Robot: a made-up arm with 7 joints. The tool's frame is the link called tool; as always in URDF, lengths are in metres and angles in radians. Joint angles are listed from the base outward.
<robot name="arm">
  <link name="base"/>
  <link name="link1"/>
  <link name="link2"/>
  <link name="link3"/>
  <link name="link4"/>
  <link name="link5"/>
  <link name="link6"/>
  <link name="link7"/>
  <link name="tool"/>
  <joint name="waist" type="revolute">
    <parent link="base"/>
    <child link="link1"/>
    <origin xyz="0 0 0" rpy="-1.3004 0.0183 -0.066"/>
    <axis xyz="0 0 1"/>
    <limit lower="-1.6" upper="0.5"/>
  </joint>
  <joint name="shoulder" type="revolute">
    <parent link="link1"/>
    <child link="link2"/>
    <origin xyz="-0.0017 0.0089 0.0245" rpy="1.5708 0 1.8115"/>
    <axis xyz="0 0 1"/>
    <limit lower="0" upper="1.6"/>
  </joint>
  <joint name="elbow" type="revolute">
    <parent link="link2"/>
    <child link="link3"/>
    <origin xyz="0.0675 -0.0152 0.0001" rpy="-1.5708 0 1.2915"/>
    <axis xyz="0 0 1"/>
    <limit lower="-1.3" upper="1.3"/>
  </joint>
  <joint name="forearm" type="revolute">
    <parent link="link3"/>
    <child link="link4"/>
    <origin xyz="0 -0.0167 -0.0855" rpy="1.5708 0 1.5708"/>
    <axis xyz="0 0 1"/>
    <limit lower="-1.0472" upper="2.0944"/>
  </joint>
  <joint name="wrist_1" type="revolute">
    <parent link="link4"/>
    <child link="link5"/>
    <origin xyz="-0.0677 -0.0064 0.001" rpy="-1.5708 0 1.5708"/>
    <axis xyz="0 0 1"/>
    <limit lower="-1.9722" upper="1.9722"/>
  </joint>
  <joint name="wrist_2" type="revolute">
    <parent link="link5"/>
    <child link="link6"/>
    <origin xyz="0 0 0.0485" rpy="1.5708 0 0"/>
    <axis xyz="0 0 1"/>
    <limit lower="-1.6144" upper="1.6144"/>
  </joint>
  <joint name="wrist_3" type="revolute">
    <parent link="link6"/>
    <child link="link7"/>
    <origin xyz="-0.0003 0.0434 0" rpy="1.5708 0 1.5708"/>
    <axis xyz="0 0 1"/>
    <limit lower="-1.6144" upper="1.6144"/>
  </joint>
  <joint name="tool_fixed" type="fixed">
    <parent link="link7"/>
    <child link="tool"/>
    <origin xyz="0 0 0"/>
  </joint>
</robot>
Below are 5 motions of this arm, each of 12 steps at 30 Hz.
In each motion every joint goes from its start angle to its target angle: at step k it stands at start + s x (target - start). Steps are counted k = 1, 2, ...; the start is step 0. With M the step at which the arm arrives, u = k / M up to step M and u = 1 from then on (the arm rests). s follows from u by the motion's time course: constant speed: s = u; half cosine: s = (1 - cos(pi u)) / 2; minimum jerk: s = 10 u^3 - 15 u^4 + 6 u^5.
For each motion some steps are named. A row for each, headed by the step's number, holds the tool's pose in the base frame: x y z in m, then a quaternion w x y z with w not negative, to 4 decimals.
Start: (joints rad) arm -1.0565 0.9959 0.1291 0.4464 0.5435 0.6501 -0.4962
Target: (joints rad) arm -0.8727 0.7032 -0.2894 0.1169 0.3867 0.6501 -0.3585
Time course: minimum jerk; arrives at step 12
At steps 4, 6, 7, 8, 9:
4: 0.2444 0.1731 0.0189 0.8468 0.4688 0.1851 0.1701
6: 0.2551 0.1401 -0.0078 0.8469 0.4955 0.1696 0.0922
7: 0.2578 0.1217 -0.0221 0.8473 0.5041 0.1599 0.0487
8: 0.2584 0.1049 -0.0348 0.8478 0.5085 0.1505 0.0089
9: 0.2576 0.0917 -0.0445 0.8482 0.5097 0.1427 -0.0226

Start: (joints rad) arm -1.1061 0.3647 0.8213 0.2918 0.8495 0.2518 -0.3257
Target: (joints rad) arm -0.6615 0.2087 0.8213 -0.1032 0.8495 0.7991 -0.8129
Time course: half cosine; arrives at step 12
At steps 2, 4, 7, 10, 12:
2: 0.2367 0.1669 -0.0179 0.9287 0.2547 0.0083 0.2695
4: 0.2269 0.1689 -0.0335 0.9371 0.2356 0.0692 0.2480
7: 0.2019 0.1717 -0.0630 0.9444 0.1777 0.1850 0.2056
10: 0.1781 0.1722 -0.0832 0.9412 0.1158 0.2647 0.1752
12: 0.1725 0.1720 -0.0872 0.9395 0.1005 0.2804 0.1690

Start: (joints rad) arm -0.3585 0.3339 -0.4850 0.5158 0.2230 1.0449 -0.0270
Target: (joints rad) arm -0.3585 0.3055 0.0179 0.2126 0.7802 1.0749 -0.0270
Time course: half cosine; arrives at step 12
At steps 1, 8, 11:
1: 0.1385 0.0575 -0.2495 0.6701 0.4053 0.6195 -0.0534
8: 0.1694 0.0910 -0.2024 0.7230 0.4423 0.5113 0.1422
11: 0.1725 0.1051 -0.1855 0.7199 0.4507 0.4810 0.2175

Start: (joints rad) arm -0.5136 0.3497 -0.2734 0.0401 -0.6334 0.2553 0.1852
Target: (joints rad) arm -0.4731 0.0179 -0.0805 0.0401 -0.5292 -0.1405 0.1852
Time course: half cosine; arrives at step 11
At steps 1, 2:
1: 0.2100 0.0111 -0.1381 0.9836 -0.0944 0.0987 -0.1180
2: 0.2102 0.0097 -0.1371 0.9841 -0.1060 0.0861 -0.1139

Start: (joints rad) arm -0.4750 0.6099 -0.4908 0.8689 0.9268 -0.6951 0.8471
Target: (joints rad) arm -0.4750 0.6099 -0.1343 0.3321 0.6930 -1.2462 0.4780
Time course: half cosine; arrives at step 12
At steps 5, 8, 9, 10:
5: 0.1790 0.0799 -0.2001 0.8072 0.4666 -0.3057 -0.1933
8: 0.1867 0.0704 -0.1608 0.7846 0.3853 -0.4334 -0.2193
9: 0.1869 0.0691 -0.1498 0.7692 0.3681 -0.4704 -0.2272
10: 0.1864 0.0683 -0.1414 0.7546 0.3565 -0.4989 -0.2335

